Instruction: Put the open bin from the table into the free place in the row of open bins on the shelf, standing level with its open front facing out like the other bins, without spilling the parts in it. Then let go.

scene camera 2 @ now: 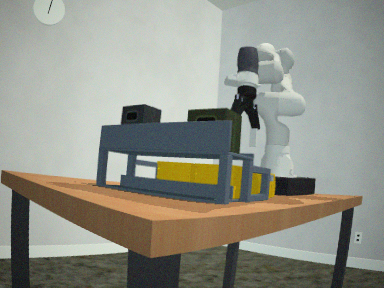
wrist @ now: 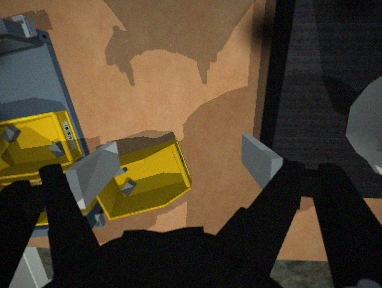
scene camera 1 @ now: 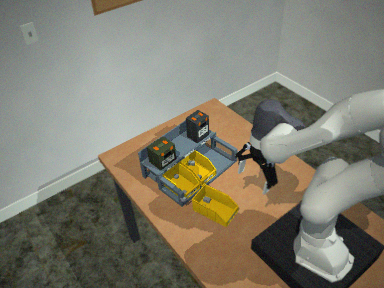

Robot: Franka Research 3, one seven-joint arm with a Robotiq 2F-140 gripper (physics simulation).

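The loose yellow open bin [scene camera 1: 216,205] [wrist: 155,175] stands on the table just in front of the shelf, with grey parts [scene camera 1: 207,199] [wrist: 128,186] in it. The blue-grey shelf [scene camera 1: 180,142] [scene camera 2: 165,137] [wrist: 30,80] holds two yellow bins side by side, one [scene camera 1: 181,181] at the row's end and one [scene camera 1: 201,169] [wrist: 35,145] in the middle. The free place is beside the middle bin, towards the shelf's far end in scene camera 1. My gripper [scene camera 1: 254,177] [wrist: 179,151] is open and empty, above the table; in the wrist view its left finger overlaps the loose bin's left part.
A dark green box [scene camera 1: 161,153] [scene camera 2: 215,115] and a black box [scene camera 1: 198,126] [scene camera 2: 141,114] stand on the shelf's upper board. The shelf's end rails [scene camera 1: 223,145] rise beside the free place. The black robot base [scene camera 1: 270,245] [wrist: 305,100] stands on the table [scene camera 1: 175,240].
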